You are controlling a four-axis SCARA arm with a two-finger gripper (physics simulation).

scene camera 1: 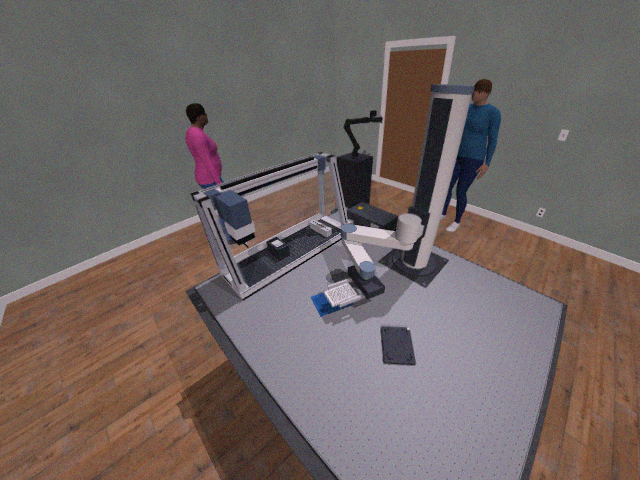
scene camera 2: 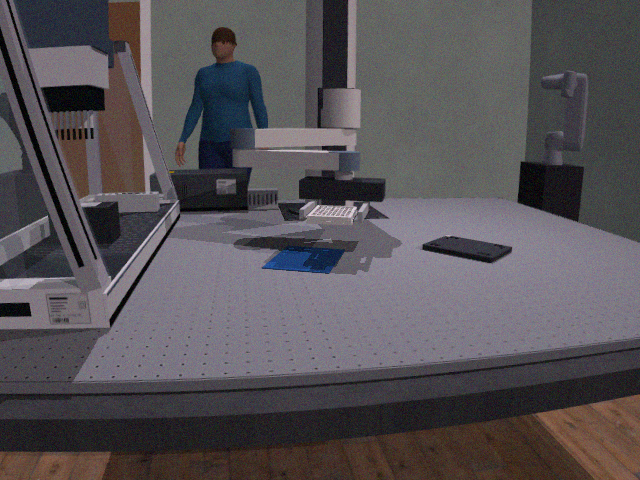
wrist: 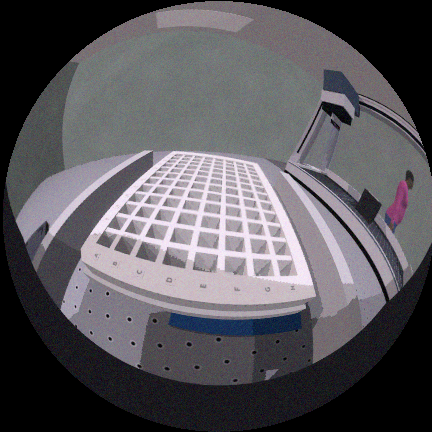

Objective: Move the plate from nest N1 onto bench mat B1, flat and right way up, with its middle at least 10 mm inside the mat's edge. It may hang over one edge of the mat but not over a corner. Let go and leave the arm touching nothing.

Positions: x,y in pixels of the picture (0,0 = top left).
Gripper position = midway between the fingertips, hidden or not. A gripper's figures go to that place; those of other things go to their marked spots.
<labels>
My gripper [scene camera 2: 330,215] is 93 cm from the lens. A white plate [scene camera 2: 323,214]: 93 cm from the lens. A dark nest N1 [scene camera 2: 462,247]: 107 cm from the lens. A blue bench mat B1 [scene camera 2: 293,258]: 97 cm from the lens. A dark box [scene camera 2: 203,186] is 152 cm from the lens. The marked spots on the dark nest N1 and the white plate are 32 cm apart.
</labels>
